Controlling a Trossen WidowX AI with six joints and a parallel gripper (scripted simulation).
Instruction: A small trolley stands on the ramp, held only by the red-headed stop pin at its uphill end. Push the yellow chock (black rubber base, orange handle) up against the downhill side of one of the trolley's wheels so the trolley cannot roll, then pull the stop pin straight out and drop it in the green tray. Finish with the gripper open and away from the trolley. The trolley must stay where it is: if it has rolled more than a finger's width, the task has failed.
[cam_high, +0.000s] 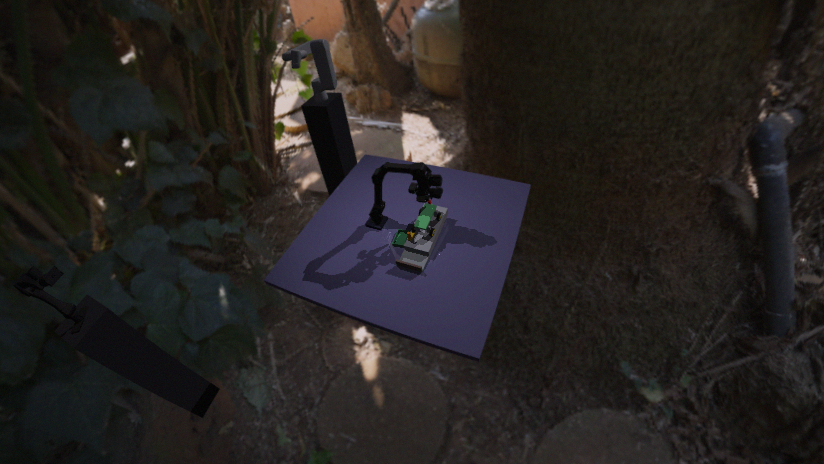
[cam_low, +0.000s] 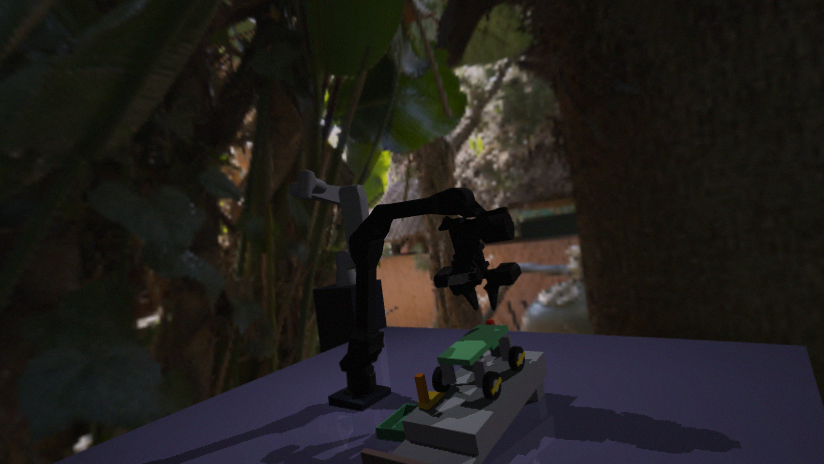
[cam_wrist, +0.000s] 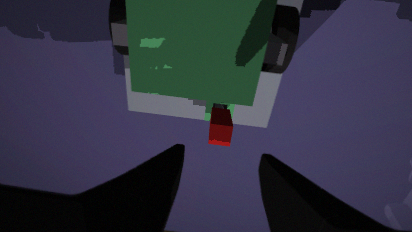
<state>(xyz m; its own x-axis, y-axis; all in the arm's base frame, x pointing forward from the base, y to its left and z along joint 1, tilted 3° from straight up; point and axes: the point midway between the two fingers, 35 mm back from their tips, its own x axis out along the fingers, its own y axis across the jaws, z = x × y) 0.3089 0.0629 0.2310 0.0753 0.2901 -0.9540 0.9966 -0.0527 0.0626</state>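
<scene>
My gripper tip is 20 mm to the right of the stop pin and 60 mm above it. From my gripper tip the other things lie so: brown strip: 370 mm to the right, 170 mm below; yellow chock: 50 mm behind, 190 mm to the right, 110 mm below; green-decked trolley: 10 mm ahead, 90 mm to the right, 80 mm below.
</scene>
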